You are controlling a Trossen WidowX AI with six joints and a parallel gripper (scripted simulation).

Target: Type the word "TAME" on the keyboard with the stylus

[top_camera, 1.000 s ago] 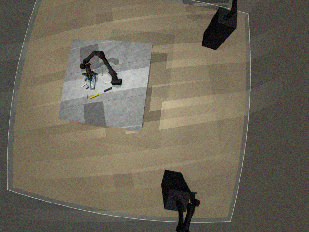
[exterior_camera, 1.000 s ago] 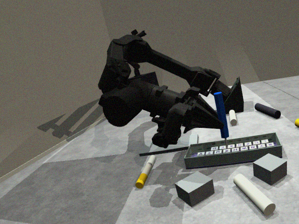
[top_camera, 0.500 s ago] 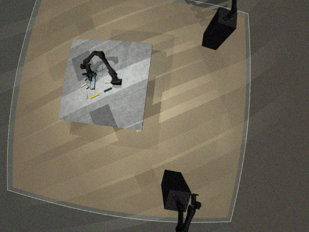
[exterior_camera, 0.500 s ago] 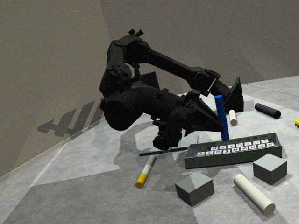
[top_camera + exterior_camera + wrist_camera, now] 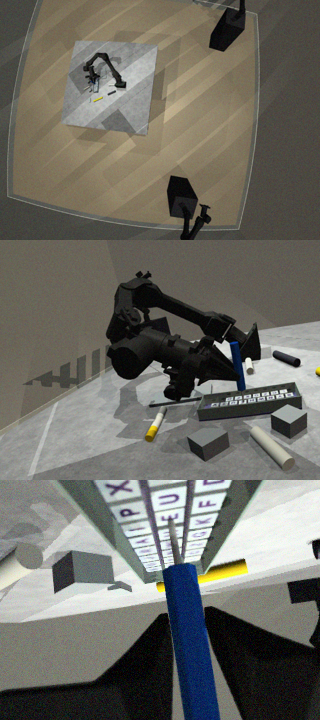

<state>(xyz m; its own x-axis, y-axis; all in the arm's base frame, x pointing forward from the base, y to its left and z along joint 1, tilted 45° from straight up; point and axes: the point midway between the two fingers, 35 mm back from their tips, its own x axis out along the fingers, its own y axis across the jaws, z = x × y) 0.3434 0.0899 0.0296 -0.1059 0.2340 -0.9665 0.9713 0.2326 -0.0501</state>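
The green keyboard tray is 1 cm to the left of my gripper tip and 5 cm below it. Also, from my gripper tip: yellow-tipped marker (9 cm ahead, 16 cm to the right, 6 cm below); blue stylus (1 cm below); thin grey tip (5 cm below).
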